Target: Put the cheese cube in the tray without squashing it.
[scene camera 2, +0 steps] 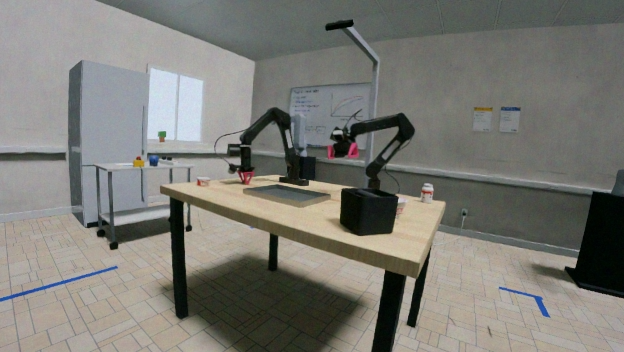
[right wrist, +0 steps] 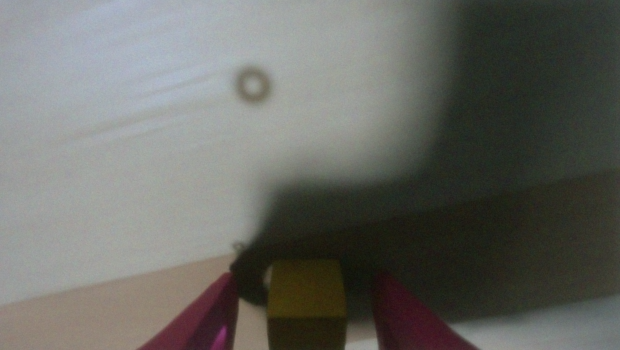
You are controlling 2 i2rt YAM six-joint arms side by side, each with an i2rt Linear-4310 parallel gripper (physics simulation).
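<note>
The yellow cheese cube [right wrist: 307,295] stands on the table between the fingers of my right gripper [scene camera 2: 246,182] [right wrist: 305,285] in the right wrist view. A gap shows on each side of the cube, so the fingers are partly open around it and do not touch it. The cube cannot be made out in scene camera 2, where the right fingers are low at the table's back left. The grey tray [scene camera 2: 272,198] lies flat to the right of that gripper, near the table's middle. My left gripper [scene camera 2: 342,152] is open and empty, raised above the table's back right.
A black bin [scene camera 2: 368,215] stands on the table [scene camera 2: 300,221] at the right, with a partly hidden white and red container [scene camera 2: 401,206] behind it. A white bottle [scene camera 2: 427,193] stands at the back right. A small red and white tub [scene camera 2: 203,181] stands at the back left.
</note>
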